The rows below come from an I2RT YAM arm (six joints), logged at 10 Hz.
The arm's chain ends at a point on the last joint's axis. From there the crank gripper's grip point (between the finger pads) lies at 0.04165 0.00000 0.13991 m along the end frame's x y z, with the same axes.
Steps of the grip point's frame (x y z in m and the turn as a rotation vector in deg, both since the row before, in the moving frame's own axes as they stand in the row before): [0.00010, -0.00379, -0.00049, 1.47, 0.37, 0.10]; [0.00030, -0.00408, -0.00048, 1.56, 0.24, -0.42]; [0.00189, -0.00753, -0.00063, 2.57, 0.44, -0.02]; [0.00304, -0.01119, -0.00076, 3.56, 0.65, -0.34]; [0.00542, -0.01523, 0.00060, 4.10, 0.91, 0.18]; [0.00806, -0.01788, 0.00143, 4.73, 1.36, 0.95]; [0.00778, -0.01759, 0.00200, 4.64, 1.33, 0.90]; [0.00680, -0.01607, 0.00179, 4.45, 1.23, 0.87]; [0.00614, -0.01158, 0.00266, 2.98, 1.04, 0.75]
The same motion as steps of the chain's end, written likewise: [-0.00081, -0.00028, -0.00017, 1.47, 0.37, 0.10]; [-0.00027, 0.00003, -0.00025, 1.56, 0.24, -0.42]; [0.00082, -0.00125, -0.00017, 2.57, 0.44, -0.02]; [0.00148, -0.00227, 0.00000, 3.56, 0.65, -0.34]; [0.00319, -0.00539, 0.00163, 4.10, 0.91, 0.18]; [0.00467, -0.00710, 0.00290, 4.73, 1.36, 0.95]; [0.00446, -0.00699, 0.00344, 4.64, 1.33, 0.90]; [0.00373, -0.00590, 0.00311, 4.45, 1.23, 0.87]; [0.00356, -0.00489, 0.00361, 2.98, 1.04, 0.75]
